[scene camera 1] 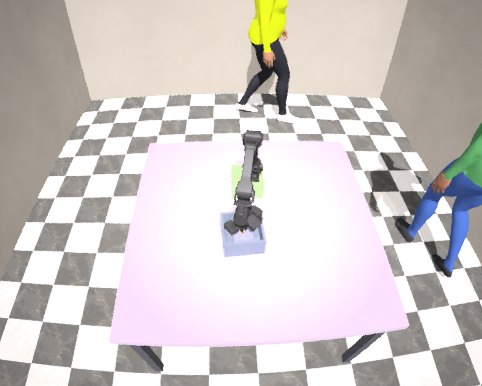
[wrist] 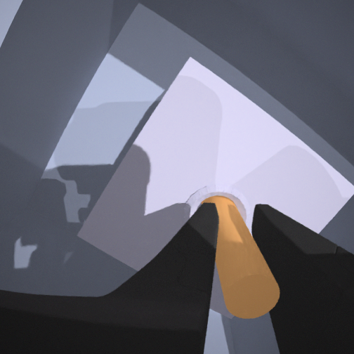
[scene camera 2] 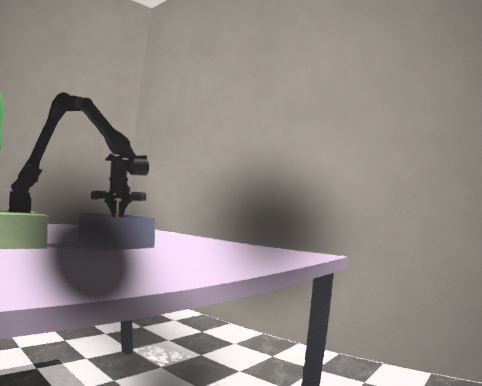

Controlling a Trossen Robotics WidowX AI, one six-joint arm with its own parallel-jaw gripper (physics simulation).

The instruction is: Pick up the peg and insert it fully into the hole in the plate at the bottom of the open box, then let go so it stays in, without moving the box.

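Pixels of known places: gripper, fingertip midpoint: [scene camera 1: 243, 231]; arm's base at its link origin: [scene camera 1: 253, 177] [scene camera 2: 19, 211].
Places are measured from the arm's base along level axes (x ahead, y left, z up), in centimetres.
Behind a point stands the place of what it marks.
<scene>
An orange peg [wrist: 245, 270] [scene camera 2: 117, 209] @[x 33.3, y -6.0, z 1.2 cm] is held between the fingers of my gripper [wrist: 233, 215] [scene camera 2: 118, 214] @[x 34.1, y -5.0, z -1.9 cm], which is shut on it. In the wrist view the peg's far end overlaps the round hole's rim [wrist: 220, 189] in the pale plate [wrist: 185, 130]; how deep that end sits cannot be told. The plate lies at the bottom of the open blue-grey box [scene camera 1: 244, 248] @[x 42.6, y -4.5, z -3.8 cm] [scene camera 2: 140, 232] @[x 37.6, y -14.4, z -4.5 cm]. The fingertips are at about the height of the box's top edge in scene camera 2. In scene camera 1 the gripper's body covers most of the peg.
A green block [scene camera 1: 257, 189] @[x 5.9, y 2.3, z -2.9 cm] [scene camera 2: 25, 231] @[x -0.5, y -11.5, z -4.7 cm] lies behind the box, under the arm, on the pink table [scene camera 1: 310, 280] @[x 56.2, y 25.8, z -9.6 cm] [scene camera 2: 225, 270] @[x 37.9, y -53.3, z -9.7 cm]. The box walls surround the plate closely. Two people stand beyond the table, one in yellow [scene camera 1: 267, 25] and one in green and blue [scene camera 1: 462, 170].
</scene>
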